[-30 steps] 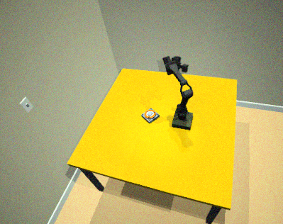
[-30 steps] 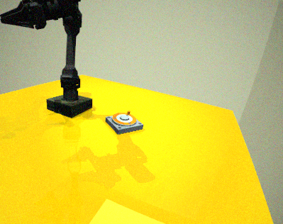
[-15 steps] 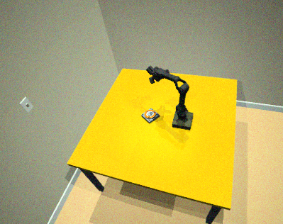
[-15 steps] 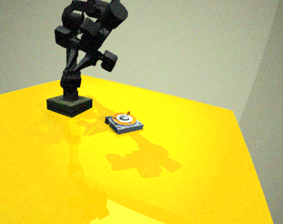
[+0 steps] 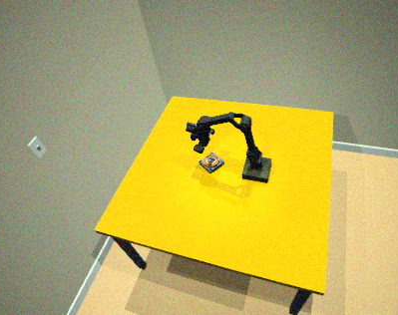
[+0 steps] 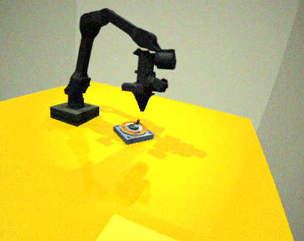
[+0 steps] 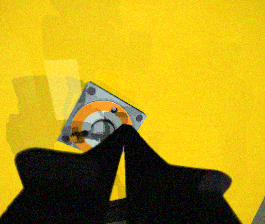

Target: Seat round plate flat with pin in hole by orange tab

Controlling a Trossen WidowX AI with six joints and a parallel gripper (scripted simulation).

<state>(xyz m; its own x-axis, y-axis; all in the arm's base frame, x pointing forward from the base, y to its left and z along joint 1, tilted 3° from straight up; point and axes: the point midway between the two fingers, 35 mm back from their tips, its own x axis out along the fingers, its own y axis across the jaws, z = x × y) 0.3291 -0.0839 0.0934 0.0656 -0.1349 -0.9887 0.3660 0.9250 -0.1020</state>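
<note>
Now: gripper tip 30 mm past the square grey base, 40 mm to the right of it and 100 mm above it.
</note>
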